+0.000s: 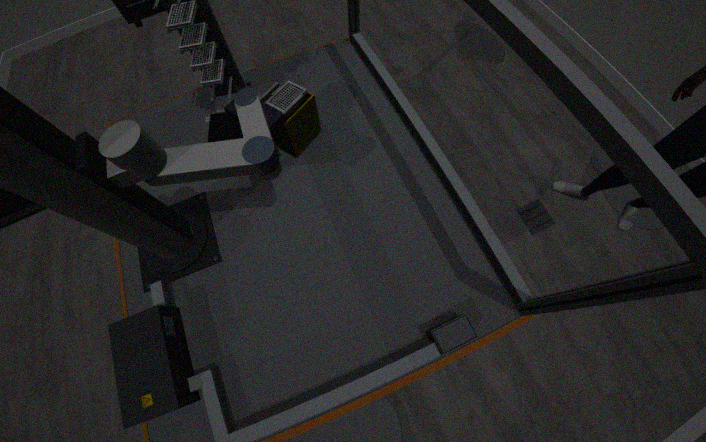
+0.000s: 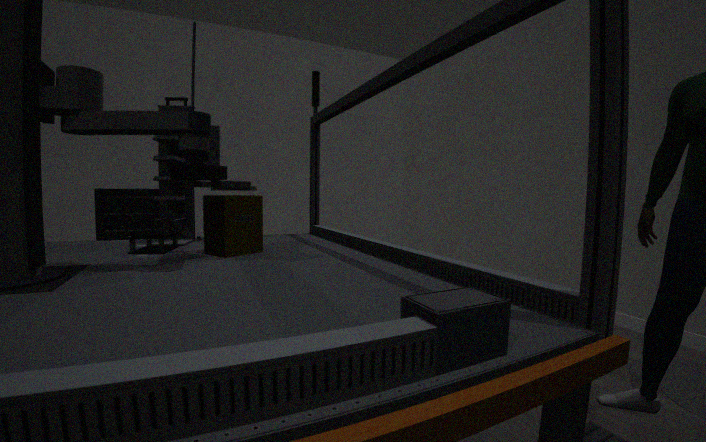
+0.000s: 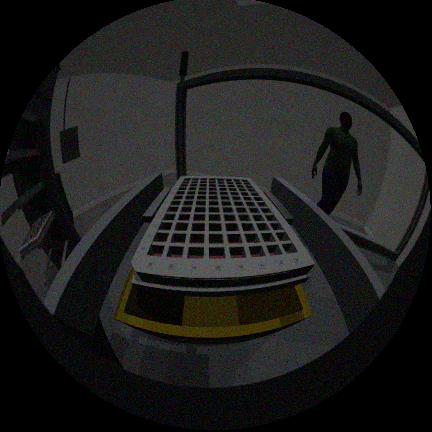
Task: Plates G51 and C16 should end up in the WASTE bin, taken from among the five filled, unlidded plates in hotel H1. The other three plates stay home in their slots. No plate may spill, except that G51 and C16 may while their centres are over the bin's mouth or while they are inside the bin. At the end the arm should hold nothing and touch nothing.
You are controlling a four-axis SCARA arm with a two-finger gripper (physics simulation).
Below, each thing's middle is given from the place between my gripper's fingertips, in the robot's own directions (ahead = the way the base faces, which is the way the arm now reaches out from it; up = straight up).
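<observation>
The hotel H1 (image 2: 170, 209) is 37 cm to the left of my hand, 22 cm behind it and 5 cm above it. Going by their middles, the hotel H1 is the nearest to my hand of the things named here. From my hand the grey box (image 2: 465, 337) is far to the right, a good way ahead and a good way below, while the dark cabinet (image 1: 143, 354) stands 64 cm to the right of my hand, 71 cm behind it and 18 cm below it.
</observation>
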